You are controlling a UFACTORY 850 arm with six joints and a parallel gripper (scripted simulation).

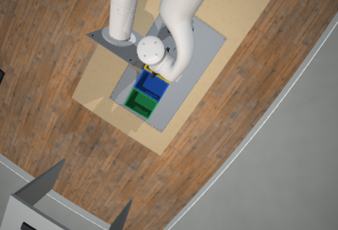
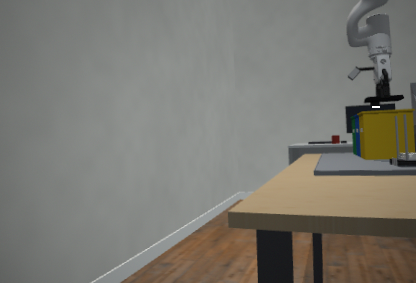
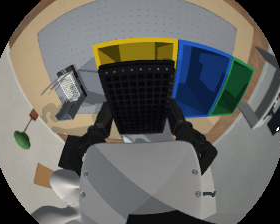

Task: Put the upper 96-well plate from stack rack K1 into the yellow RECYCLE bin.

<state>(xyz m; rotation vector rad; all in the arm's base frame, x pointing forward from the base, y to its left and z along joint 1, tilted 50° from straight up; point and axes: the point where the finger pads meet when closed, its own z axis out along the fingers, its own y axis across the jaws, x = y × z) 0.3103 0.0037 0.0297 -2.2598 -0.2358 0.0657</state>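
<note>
Now: hand 15 cm above the yellow bin. From my hand the other things lie so: green bin: 4 cm ahead, 26 cm to the right, 15 cm below; blue bin: 2 cm ahead, 13 cm to the right, 15 cm below; black 96-well plate: 1 cm below.
</note>
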